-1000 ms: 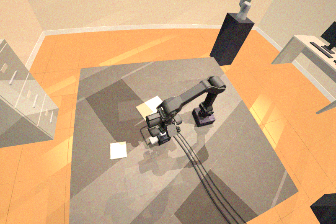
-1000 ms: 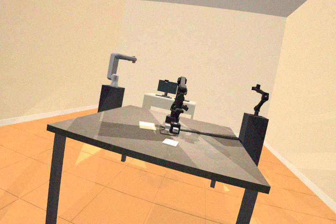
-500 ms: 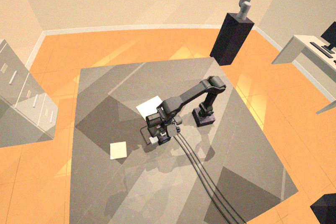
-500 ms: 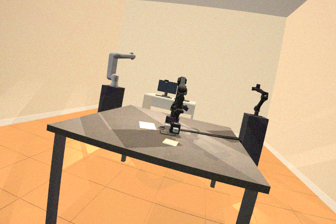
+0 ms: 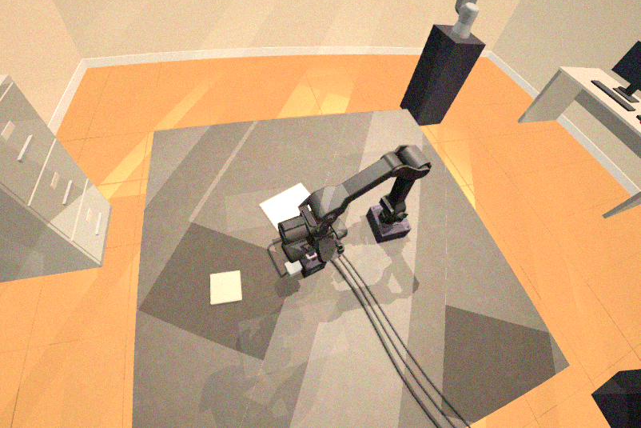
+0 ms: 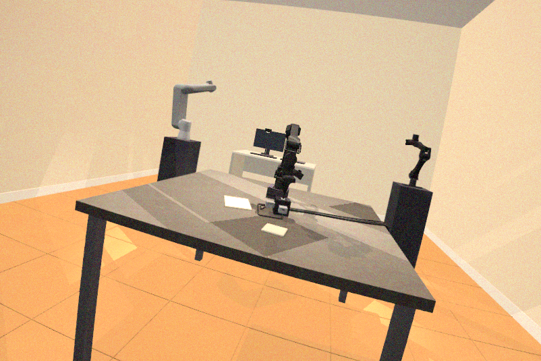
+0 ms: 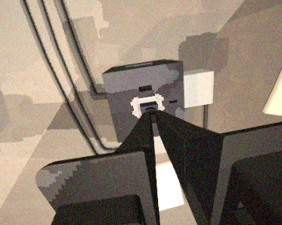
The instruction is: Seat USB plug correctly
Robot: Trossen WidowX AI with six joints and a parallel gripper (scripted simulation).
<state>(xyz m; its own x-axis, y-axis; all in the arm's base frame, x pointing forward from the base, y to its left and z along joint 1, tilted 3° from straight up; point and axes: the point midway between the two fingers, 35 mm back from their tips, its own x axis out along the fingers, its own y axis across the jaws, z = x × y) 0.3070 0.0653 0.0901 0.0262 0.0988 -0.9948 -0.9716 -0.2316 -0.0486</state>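
Right now the USB plug is 2 cm below my gripper tip. From my gripper tip the other things lie so: white sheet (1 cm ahead, 23 cm to the right, 10 cm below).
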